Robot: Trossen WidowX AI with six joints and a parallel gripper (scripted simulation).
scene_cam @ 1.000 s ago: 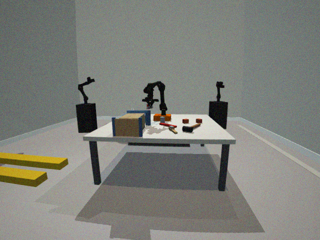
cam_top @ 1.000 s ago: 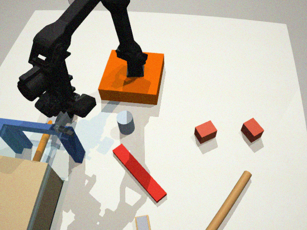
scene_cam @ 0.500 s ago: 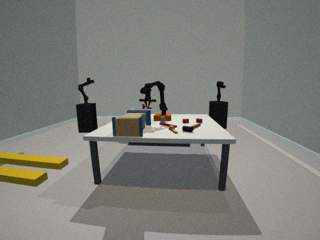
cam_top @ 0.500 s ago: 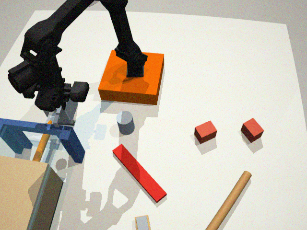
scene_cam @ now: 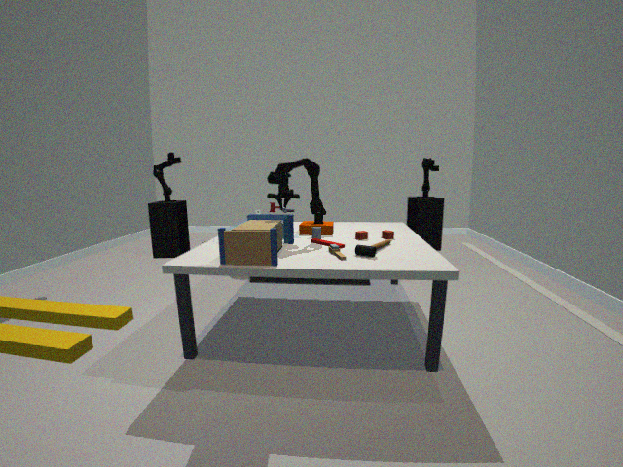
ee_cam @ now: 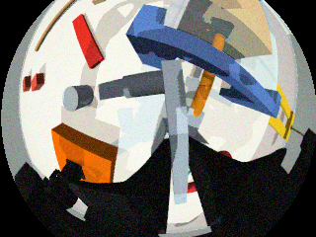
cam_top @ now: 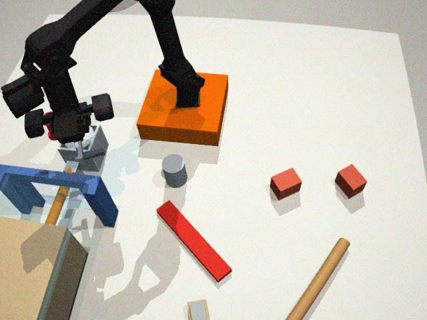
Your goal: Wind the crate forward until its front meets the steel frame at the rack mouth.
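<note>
The red knob is 5 cm to the right of my gripper tip, 4 cm behind it and 2 cm above it. The rest, counted from my gripper tip: flat red bar (25 cm to the left, 17 cm below, 17 cm ahead); grey winch (14 cm below, 10 cm behind, 5 cm to the right); winch handle (1 cm to the right, 1 cm behind, 1 cm above).
</note>
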